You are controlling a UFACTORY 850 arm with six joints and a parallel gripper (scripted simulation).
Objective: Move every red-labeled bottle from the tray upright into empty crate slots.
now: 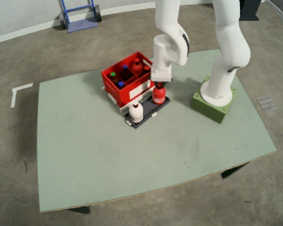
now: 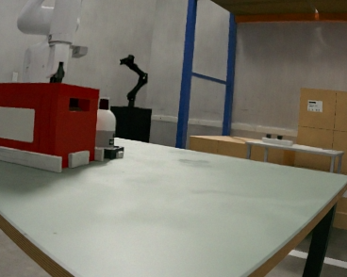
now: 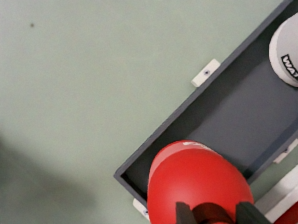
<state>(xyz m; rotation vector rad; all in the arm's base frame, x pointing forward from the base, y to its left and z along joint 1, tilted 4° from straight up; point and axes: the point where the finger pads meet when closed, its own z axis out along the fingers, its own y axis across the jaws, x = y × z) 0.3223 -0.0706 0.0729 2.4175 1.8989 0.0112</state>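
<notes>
Now: hand 70 mm above the red-capped bottle. The rest, counted from my hand: white bottle 150 mm ahead, 90 mm to the left, 80 mm below; then red crate 140 mm ahead, 130 mm to the right, 80 mm below; then dark grey tray 80 mm ahead, 50 mm to the left, 150 mm below.
</notes>
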